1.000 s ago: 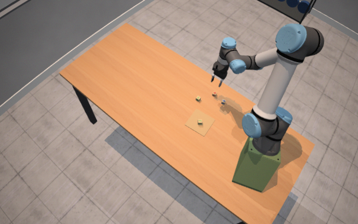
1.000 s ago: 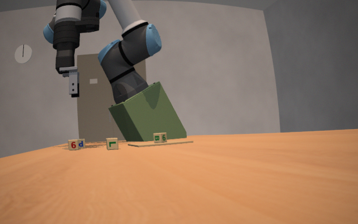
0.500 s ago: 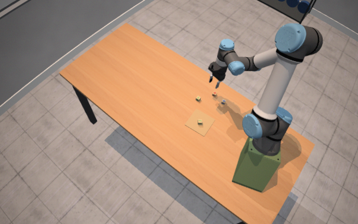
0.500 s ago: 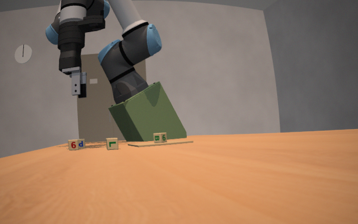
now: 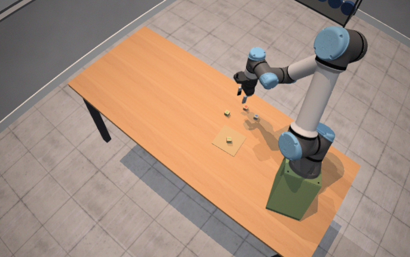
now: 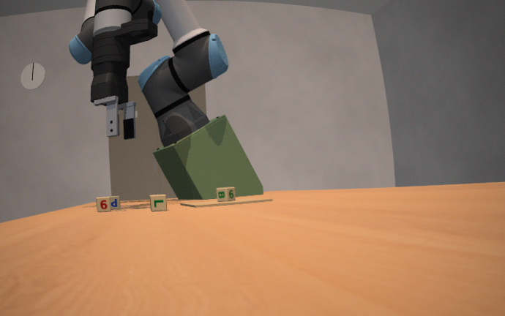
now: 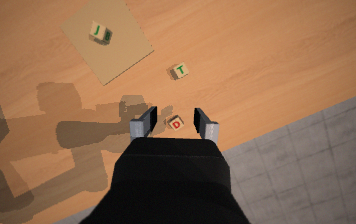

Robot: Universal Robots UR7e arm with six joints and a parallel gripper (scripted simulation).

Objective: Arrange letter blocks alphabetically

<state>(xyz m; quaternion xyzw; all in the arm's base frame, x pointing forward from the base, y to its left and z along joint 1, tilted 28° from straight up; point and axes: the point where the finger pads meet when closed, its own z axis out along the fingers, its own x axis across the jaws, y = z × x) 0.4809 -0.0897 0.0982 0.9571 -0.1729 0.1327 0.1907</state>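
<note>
Now: the thin tan mat 180 mm to the left of my hand, 140 mm below it and 90 mm behind it. From my hand the other things lie so: red D block: 130 mm below, 50 mm to the right, 20 mm behind; blue-marked block: 130 mm below, 100 mm behind, 40 mm to the right.
</note>
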